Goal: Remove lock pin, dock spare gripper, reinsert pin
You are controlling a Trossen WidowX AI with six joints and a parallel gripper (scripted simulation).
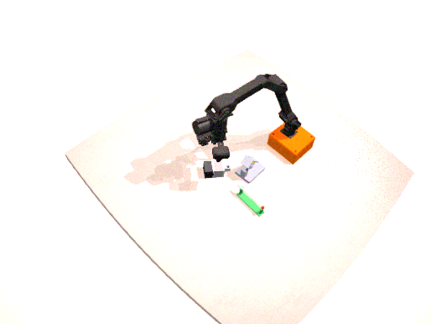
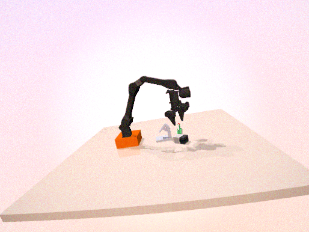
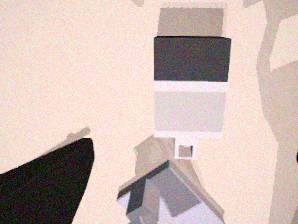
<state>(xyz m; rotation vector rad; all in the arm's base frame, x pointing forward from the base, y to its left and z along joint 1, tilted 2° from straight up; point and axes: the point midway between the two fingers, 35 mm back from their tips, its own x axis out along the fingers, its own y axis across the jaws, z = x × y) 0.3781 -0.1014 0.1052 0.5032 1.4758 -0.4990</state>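
The spare gripper lies 110 mm below my gripper tip and 10 mm behind it. Round my gripper tip: pale grey mount (100 mm to the left, 100 mm behind, 80 mm below); then green cradle (210 mm to the left, 110 mm below).
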